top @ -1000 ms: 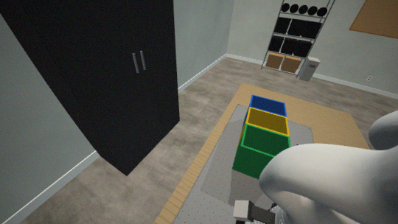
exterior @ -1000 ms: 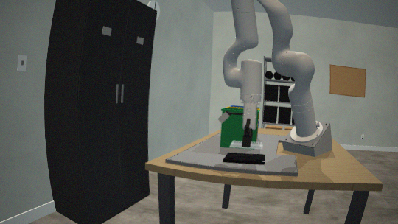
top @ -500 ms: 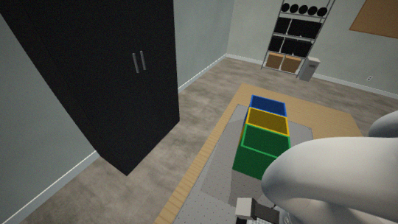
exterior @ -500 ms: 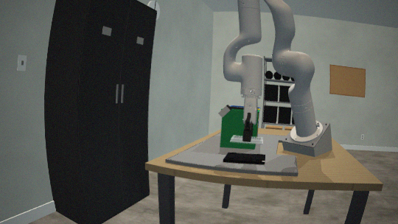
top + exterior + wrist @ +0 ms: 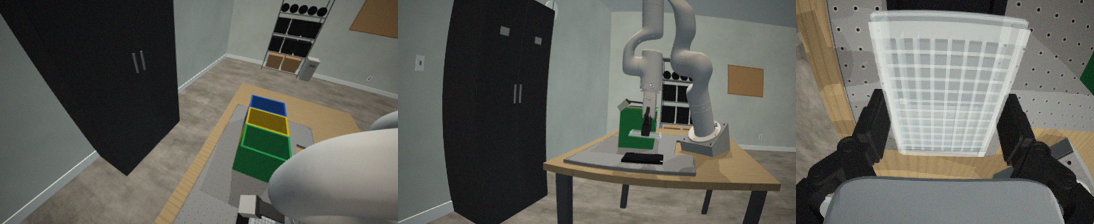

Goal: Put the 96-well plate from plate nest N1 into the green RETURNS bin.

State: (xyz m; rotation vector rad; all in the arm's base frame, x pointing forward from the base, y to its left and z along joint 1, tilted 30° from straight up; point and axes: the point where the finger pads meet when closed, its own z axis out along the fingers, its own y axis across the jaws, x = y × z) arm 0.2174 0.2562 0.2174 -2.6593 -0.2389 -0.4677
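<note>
The black plate nest lies 11 cm below my hand. Also, from my hand: yellow bin (15 cm ahead, 37 cm to the right, 2 cm below); then green bin (12 cm ahead, 24 cm to the right, 2 cm below); then white 96-well plate (1 cm below).
</note>
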